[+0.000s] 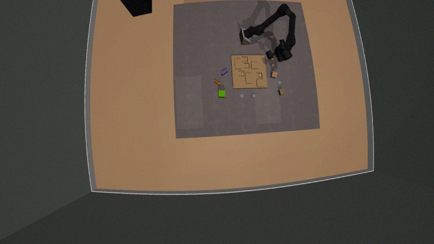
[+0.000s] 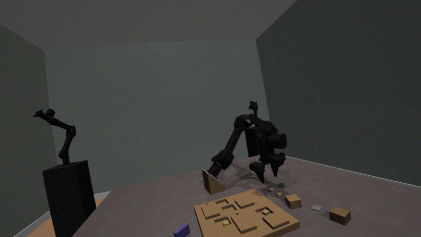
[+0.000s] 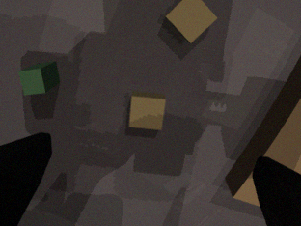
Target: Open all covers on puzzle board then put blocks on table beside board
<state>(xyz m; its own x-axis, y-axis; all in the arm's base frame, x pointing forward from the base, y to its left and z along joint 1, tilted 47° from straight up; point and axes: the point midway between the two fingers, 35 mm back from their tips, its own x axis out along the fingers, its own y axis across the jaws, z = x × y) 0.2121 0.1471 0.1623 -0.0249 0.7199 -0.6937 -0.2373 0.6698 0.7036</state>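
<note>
My gripper tip is now 70 mm to the right of the tiny green piece and 50 mm above it. Round my gripper tip: orange stick (180 mm ahead, 510 mm to the right, 50 mm below); green cube (280 mm ahead, 480 mm to the right, 30 mm below); purple piece (90 mm ahead, 440 mm to the right, 40 mm below).
</note>
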